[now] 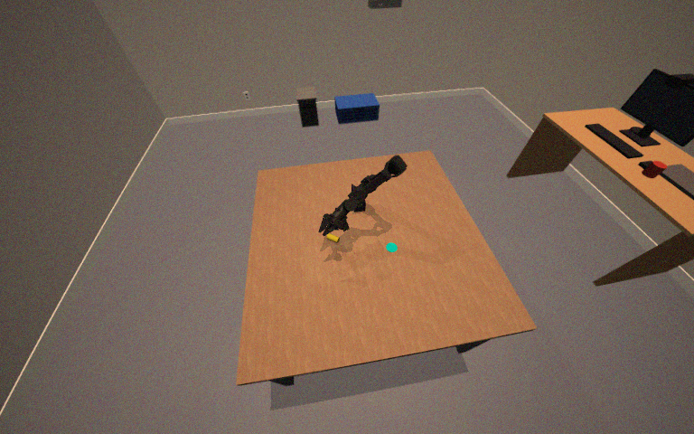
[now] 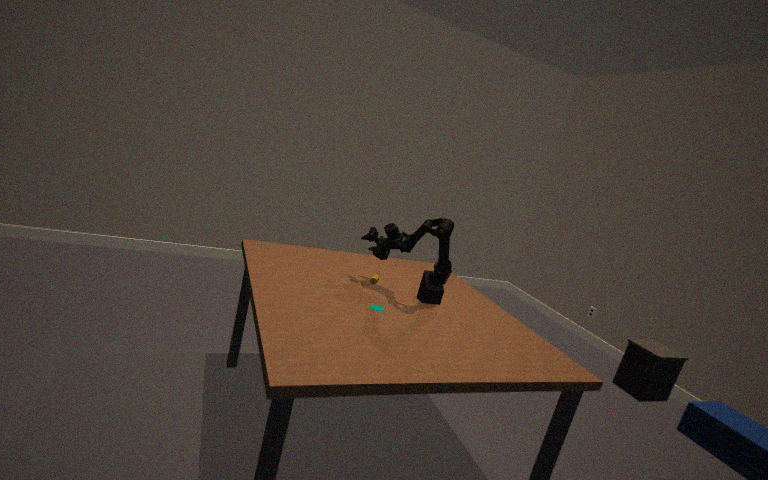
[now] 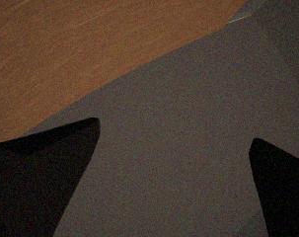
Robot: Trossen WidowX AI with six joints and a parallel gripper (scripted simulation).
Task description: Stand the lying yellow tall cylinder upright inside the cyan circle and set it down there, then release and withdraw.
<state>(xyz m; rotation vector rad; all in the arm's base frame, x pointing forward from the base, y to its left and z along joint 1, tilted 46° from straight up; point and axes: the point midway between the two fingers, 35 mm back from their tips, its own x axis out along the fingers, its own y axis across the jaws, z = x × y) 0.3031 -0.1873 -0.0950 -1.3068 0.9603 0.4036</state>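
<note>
Now: the yellow tall cylinder 80 mm behind my gripper tip, 50 mm to the left of it and 170 mm below it. The rest, counted from my gripper tip: cyan circle 10 mm ahead, 370 mm to the left, 180 mm below.
</note>
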